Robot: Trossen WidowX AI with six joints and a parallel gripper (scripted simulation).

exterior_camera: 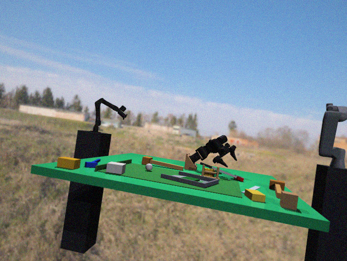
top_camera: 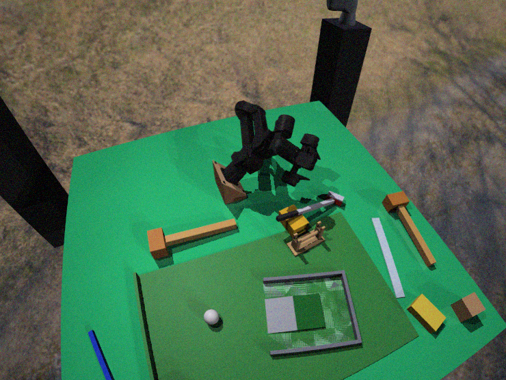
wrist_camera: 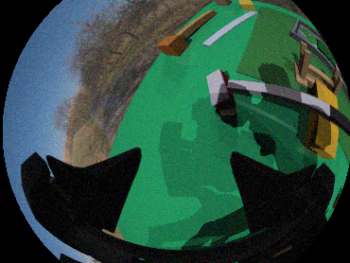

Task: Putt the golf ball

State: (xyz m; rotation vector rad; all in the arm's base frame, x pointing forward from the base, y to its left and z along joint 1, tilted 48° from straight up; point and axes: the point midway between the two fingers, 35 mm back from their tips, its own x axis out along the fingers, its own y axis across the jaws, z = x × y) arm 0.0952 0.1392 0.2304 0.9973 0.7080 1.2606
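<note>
My gripper tip is now 330 mm short of the white golf ball, 500 mm to the left of it and 70 mm above it. Also, from my gripper tip: yellow block: 590 mm ahead, 80 mm to the left, 80 mm below; putting mat: 380 mm ahead, 340 mm to the right, 90 mm below; white bar: 370 mm ahead, 100 mm to the left, 90 mm below.
</note>
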